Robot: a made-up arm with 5 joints.
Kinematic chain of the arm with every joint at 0, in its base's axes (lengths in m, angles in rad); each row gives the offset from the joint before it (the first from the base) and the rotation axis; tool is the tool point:
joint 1: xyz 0 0 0.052 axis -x
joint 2: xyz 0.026 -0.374 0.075 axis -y
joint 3: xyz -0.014 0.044 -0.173 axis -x
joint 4: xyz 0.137 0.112 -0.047 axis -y
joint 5: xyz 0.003 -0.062 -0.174 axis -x
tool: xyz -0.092 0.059 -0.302
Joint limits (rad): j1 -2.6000..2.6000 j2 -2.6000..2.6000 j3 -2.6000..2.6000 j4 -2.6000..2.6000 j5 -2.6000..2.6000
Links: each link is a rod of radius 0.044 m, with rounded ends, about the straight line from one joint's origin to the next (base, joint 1, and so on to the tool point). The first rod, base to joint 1, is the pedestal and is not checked.
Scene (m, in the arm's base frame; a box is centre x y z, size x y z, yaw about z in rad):
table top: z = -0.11
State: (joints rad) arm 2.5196 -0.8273 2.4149 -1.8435 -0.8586
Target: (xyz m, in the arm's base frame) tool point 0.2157 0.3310 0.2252
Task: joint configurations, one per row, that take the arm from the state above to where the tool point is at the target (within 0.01 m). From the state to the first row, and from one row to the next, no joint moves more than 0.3 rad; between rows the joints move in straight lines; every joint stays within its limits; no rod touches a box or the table.
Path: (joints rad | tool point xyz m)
1: 2.4393 -0.9978 2.4413 -1.7104 -0.5890 | -0.4626 0.4000 0.3106
2: 2.3590 -1.1684 2.4678 -1.5773 -0.3194 | -0.4055 0.4930 0.2071
3: 2.2788 -1.3389 2.4942 -1.4441 -0.0497 | -0.2829 0.5665 0.1462
4: 2.1985 -1.5094 2.5207 -1.3110 0.2199 | -0.1245 0.5921 0.1329
5: 2.1182 -1.6799 2.5471 -1.1779 0.4895 | 0.0323 0.5552 0.1558
6: 2.0379 -1.8505 2.5736 -1.0448 0.7591 | 0.1533 0.4604 0.1939
7: 1.9577 -2.0210 2.6000 -0.9117 1.0287 | 0.2157 0.3310 0.2252

